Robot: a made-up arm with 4 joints. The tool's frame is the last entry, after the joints. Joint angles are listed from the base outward. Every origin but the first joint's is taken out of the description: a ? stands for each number. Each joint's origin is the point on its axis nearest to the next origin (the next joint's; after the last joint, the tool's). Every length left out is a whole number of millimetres.
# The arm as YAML. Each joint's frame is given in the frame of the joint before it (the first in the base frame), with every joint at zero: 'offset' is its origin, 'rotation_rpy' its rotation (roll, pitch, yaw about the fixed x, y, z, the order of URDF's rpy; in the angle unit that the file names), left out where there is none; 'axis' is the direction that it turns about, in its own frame. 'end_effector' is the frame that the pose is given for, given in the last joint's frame.
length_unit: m
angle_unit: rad
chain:
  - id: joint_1
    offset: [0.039, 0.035, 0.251]
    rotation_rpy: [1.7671, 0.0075, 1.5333]
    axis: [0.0, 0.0, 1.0]
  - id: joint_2
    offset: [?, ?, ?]
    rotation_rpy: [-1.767, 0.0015, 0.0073]
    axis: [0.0, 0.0, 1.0]
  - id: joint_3
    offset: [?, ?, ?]
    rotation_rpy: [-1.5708, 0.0, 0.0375]
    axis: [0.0, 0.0, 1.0]
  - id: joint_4
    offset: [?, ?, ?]
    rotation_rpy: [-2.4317, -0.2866, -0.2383]
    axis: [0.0, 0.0, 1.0]
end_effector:
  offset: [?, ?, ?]
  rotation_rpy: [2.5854, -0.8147, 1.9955]
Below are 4 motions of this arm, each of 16 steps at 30 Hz.
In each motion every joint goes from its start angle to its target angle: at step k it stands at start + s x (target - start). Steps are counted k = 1, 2, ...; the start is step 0. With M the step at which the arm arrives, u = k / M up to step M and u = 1 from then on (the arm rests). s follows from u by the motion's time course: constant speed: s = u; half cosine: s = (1 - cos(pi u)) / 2; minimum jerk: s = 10 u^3 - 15 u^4 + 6 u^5.
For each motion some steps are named. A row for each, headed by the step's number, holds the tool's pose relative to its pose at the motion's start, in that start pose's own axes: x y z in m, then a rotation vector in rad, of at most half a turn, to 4 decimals.
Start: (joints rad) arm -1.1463 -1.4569 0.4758 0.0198
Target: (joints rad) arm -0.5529 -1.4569 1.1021 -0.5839
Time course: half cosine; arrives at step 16
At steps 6, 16:
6: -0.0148 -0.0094 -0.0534 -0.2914 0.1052 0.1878
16: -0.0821 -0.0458 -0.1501 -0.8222 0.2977 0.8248

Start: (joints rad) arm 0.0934 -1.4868 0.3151 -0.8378
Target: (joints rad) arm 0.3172 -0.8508 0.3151 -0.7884
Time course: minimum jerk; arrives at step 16
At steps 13, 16:
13: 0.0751 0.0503 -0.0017 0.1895 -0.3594 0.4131
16: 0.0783 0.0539 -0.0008 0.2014 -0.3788 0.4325

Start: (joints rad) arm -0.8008 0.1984 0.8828 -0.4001
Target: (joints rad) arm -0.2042 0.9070 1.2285 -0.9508
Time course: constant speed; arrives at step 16
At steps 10, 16:
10: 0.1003 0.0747 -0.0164 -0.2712 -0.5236 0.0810
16: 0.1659 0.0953 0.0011 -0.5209 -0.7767 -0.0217

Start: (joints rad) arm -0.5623 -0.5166 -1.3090 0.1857
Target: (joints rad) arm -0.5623 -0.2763 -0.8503 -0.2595
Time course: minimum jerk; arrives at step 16
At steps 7, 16:
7: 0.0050 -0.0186 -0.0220 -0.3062 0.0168 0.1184
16: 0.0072 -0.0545 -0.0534 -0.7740 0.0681 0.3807

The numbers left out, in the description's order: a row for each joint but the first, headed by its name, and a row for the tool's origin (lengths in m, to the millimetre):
joint_2: -0.074 0.168 0.0
joint_3: -0.209 -0.087 0.0
joint_4: 0.109 0.173 0.0
tool: 0.001 0.046 0.0

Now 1 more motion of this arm.
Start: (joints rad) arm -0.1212 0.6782 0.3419 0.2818
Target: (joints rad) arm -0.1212 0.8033 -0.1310 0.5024
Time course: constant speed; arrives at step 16
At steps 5, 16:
5: 0.0007 0.0246 0.0113 0.1911 0.0519 0.0125
16: -0.0037 0.0727 0.0431 0.5966 0.2141 0.0489

